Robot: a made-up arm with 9 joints.
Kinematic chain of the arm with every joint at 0, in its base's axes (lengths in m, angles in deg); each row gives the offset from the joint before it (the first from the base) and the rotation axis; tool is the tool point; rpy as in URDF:
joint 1: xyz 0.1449 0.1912 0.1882 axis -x
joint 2: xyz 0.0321 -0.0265 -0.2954 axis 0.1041 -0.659 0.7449
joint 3: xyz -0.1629 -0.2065 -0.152 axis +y
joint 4: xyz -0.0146 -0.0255 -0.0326 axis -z
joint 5: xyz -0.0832 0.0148 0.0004 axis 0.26 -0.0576 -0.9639
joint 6: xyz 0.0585 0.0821 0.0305 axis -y
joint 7: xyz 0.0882 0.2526 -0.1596 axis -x
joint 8: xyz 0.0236 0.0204 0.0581 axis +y
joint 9: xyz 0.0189 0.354 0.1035 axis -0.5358 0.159 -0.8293
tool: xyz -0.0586 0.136 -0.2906 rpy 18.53 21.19 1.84
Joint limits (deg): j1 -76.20..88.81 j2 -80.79..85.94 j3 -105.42..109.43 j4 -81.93..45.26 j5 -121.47..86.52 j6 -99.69..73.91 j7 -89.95..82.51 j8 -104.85..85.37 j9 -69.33..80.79
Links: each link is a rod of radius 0.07 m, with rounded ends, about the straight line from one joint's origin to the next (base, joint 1, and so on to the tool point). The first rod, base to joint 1, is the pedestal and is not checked.
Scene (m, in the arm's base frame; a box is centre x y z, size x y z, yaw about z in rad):
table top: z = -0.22
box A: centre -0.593 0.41 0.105 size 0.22 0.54 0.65 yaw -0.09
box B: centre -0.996 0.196 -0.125 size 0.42 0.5 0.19 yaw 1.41
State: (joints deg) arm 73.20 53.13 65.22 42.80 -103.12 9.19 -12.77 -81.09 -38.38
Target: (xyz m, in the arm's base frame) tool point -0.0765 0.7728 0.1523
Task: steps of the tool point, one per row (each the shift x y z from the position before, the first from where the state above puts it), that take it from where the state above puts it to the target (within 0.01 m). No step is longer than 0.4 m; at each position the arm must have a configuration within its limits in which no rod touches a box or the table.
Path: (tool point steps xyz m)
1: 0.0250 0.2214 0.2912
2: 0.1837 0.1597 0.2827
3: 0.0529 0.1070 -0.0157
4: 0.1052 0.0811 0.0203
5: 0.1415 0.0262 0.0467
6: -0.0241 0.2461 -0.1781
7: 0.0581 0.1827 -0.2350
8: 0.1205 0.0905 -0.2543

